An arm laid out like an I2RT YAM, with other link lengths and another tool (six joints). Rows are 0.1 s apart.
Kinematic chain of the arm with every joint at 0, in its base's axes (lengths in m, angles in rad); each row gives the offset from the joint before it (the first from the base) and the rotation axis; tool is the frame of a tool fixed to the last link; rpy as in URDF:
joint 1: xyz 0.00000 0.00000 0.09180 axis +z
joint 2: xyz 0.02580 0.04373 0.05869 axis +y
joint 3: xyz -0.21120 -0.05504 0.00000 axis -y
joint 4: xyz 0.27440 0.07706 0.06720 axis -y
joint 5: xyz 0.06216 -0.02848 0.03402 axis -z
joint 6: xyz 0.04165 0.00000 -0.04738 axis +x
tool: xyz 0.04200 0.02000 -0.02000 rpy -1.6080 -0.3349 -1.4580
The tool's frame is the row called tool.
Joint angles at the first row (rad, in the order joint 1, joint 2, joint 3, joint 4, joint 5, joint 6):
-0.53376 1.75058 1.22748 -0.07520 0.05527 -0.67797
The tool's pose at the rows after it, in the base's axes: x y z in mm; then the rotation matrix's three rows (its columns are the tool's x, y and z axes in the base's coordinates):
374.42, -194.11, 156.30; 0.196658, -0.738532, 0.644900; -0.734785, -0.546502, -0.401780; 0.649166, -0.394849, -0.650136
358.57, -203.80, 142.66; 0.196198, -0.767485, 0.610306; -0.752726, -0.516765, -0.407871; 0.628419, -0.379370, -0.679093
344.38, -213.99, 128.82; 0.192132, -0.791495, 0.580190; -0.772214, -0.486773, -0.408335; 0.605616, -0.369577, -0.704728
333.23, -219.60, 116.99; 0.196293, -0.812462, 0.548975; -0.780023, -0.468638, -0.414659; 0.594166, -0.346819, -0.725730
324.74, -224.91, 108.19; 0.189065, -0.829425, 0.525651; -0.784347, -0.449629, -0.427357; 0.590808, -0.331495, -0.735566
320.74, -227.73, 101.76; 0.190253, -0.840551, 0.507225; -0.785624, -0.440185, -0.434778; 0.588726, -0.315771, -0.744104
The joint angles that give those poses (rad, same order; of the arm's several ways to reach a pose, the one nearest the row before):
-0.56288 1.71358 1.16765 -0.07057 0.05062 -0.69328
-0.60427 1.70733 1.12309 -0.07057 0.04297 -0.70253
-0.64725 1.71342 1.08928 -0.06598 0.02921 -0.71018
-0.67337 1.71958 1.06014 -0.05983 0.03372 -0.72549
-0.69483 1.72570 1.03708 -0.04453 0.04298 -0.73320
-0.70407 1.73793 1.02935 -0.03684 0.05364 -0.74086

